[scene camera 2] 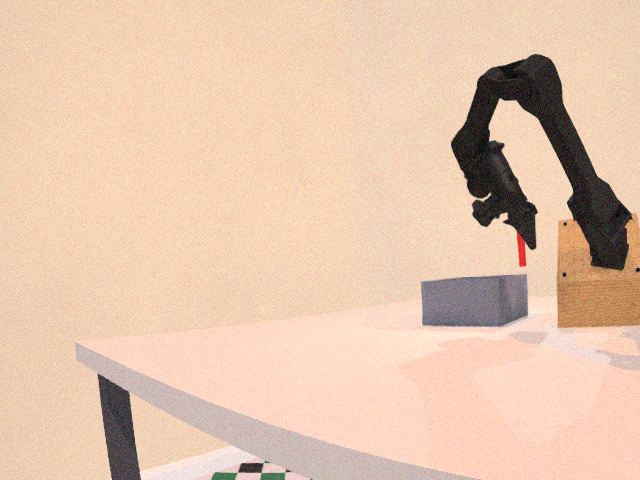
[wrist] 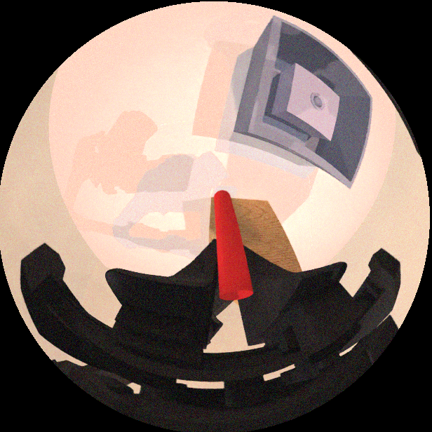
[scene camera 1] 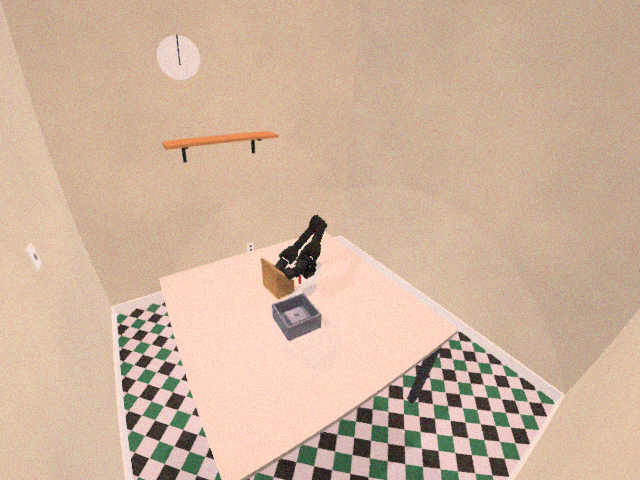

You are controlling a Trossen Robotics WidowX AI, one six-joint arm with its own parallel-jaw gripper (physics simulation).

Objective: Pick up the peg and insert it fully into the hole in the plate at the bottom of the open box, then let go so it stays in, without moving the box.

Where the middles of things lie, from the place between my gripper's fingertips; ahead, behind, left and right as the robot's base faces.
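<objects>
Position of my gripper relative to the red peg (wrist: 234,282): 10 mm below it and 20 mm short of it. The pale plate (wrist: 302,99) is 120 mm below my hand, 180 mm ahead of it and 90 mm to the right of it; the grey box (scene camera 2: 491,301) is 100 mm below my hand, 90 mm to the right of it and 180 mm ahead of it.
</objects>
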